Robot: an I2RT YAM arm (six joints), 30 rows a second.
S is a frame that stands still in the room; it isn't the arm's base.
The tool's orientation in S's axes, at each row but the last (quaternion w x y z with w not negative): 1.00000 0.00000 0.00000 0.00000; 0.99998 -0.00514 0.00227 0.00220; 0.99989 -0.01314 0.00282 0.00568; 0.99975 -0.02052 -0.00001 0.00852
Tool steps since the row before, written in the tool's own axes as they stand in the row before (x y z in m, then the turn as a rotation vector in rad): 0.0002 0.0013 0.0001 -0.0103 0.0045 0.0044; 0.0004 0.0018 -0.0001 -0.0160 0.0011 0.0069; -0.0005 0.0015 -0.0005 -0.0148 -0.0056 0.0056; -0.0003 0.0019 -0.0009 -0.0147 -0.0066 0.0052
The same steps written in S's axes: 0.0002 0.0013 0.0001 -0.0103 0.0045 0.0044; 0.0004 0.0018 -0.0001 -0.0160 0.0011 0.0070; -0.0005 0.0015 -0.0005 -0.0147 -0.0056 0.0058; -0.0003 0.0019 -0.0010 -0.0146 -0.0066 0.0055
